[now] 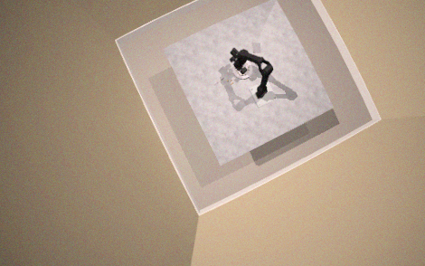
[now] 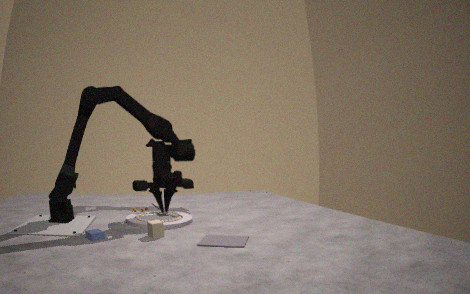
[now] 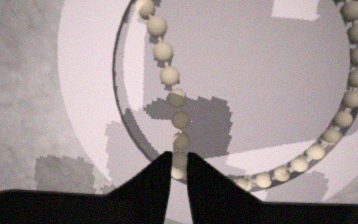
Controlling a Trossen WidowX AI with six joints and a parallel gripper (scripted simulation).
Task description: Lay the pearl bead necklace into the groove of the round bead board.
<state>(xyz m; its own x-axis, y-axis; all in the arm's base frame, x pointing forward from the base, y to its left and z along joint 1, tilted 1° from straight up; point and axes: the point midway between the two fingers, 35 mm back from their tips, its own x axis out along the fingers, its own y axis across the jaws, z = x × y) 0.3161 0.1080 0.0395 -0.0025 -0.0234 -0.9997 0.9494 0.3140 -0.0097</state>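
Now: gripper tip 2 cm past the round bead board, 5 cm to the left of it and 1 cm above it. Also, from my gripper tip: flat grey plate 14 cm ahead, 28 cm to the right, 1 cm below; cream cube 2 cm behind, 22 cm to the right; blue block 16 cm behind, 25 cm to the right, 1 cm below.
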